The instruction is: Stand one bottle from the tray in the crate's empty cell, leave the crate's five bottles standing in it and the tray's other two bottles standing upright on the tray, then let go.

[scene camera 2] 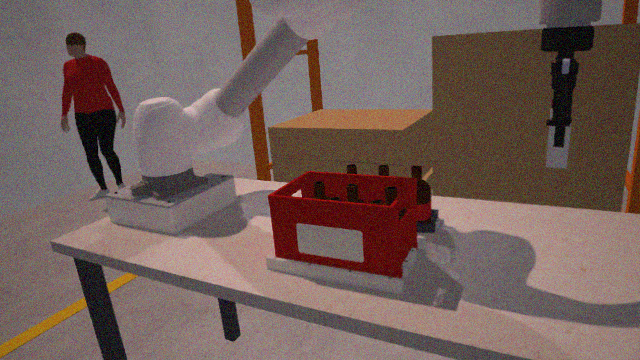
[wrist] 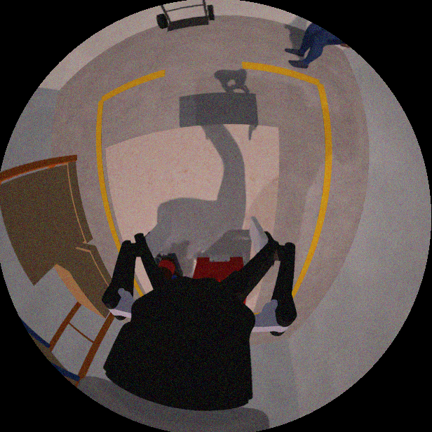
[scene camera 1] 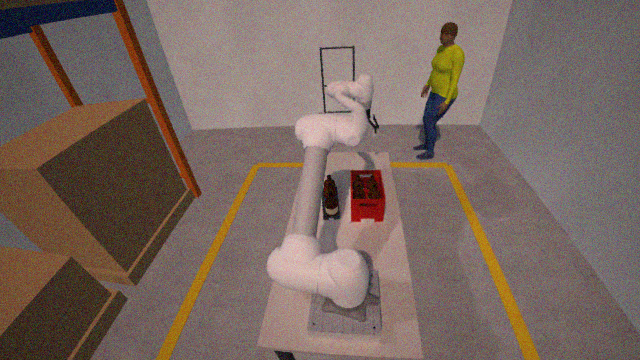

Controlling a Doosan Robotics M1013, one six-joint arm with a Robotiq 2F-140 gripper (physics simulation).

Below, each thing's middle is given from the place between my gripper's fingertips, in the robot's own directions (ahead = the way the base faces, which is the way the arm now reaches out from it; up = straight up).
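Relative to the red-labelled bottle (scene camera 2: 423, 189), my hand is 180 mm above it, 350 mm past it and 150 mm to the right of it.
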